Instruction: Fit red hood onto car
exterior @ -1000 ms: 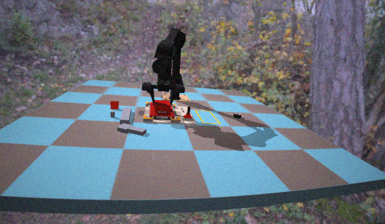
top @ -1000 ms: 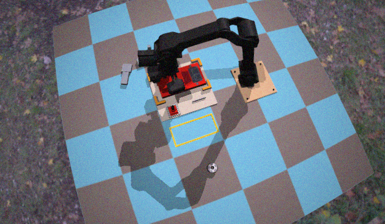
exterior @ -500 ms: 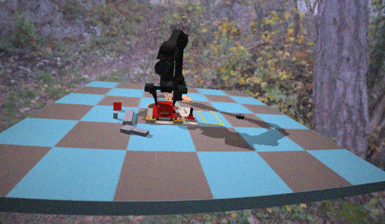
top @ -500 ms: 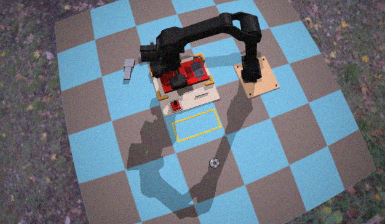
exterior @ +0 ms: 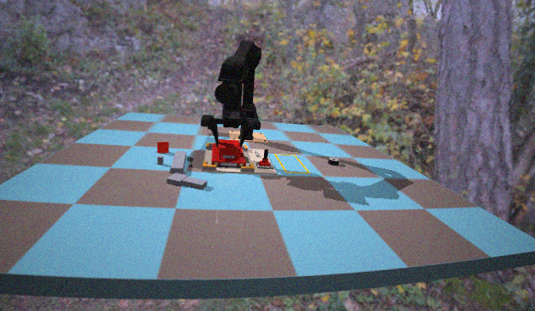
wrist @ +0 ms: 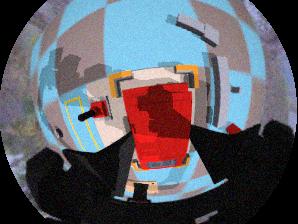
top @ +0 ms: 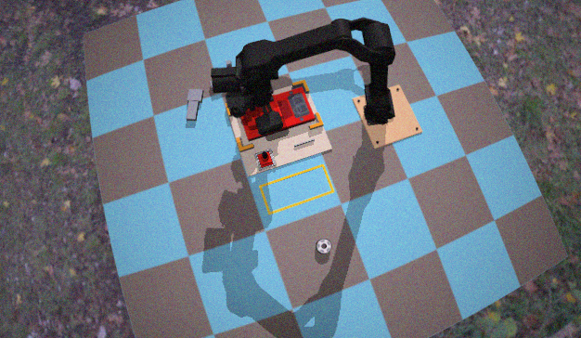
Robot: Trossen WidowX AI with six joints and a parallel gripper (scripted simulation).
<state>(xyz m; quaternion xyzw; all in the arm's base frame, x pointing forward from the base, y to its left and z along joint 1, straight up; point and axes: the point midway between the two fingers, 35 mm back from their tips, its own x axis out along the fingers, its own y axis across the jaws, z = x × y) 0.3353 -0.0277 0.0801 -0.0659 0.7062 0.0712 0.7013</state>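
My gripper tip is now 30 mm above the grey engine block and 10 mm to the right of it. The rest, counted from my gripper tip: red hood (10 mm above); then beige jig (40 mm below, 30 mm behind, 20 mm to the left).
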